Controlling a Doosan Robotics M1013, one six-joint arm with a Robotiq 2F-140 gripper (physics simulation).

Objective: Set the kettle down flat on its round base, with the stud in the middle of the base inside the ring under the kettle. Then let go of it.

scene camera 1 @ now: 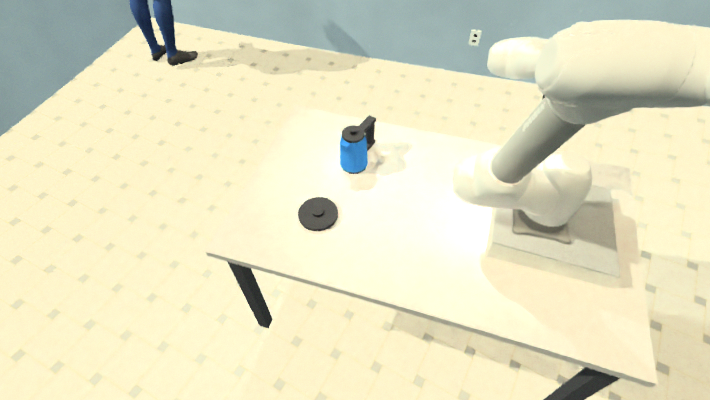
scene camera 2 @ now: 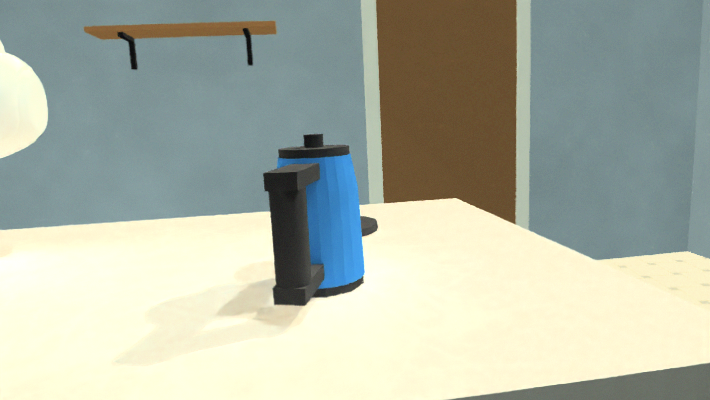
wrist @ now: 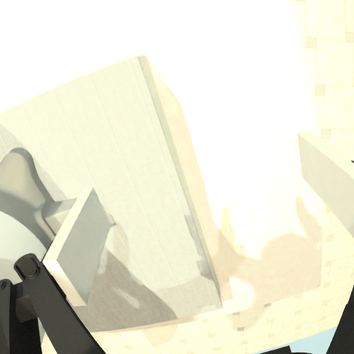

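The blue kettle (scene camera 1: 353, 156) (scene camera 2: 337, 220) stands upright on the table, apart from its base. Its black handle (scene camera 1: 370, 134) (scene camera 2: 290, 235) points toward the table's back edge in scene camera 1 and toward the viewer in scene camera 2. The ring under the kettle is hidden. The round black base (scene camera 1: 307, 220) (scene camera 2: 370, 226) lies flat on the table, in front of the kettle and to its left in scene camera 1, with its stud (scene camera 1: 318, 211) in the middle. In scene camera 2 the kettle partly hides it. My gripper (wrist: 200, 181) is open and empty, above the arm's mounting-plate area, far from the kettle.
The table (scene camera 1: 400, 280) (scene camera 2: 475, 325) carries the grey mounting plate (scene camera 1: 585, 250) (wrist: 125, 130) under the arm (scene camera 1: 537, 137). The arm's links rise over the table's right side in scene camera 1. A person's legs (scene camera 1: 165, 27) show on the floor behind. A wall shelf (scene camera 2: 185, 30) hangs behind the table.
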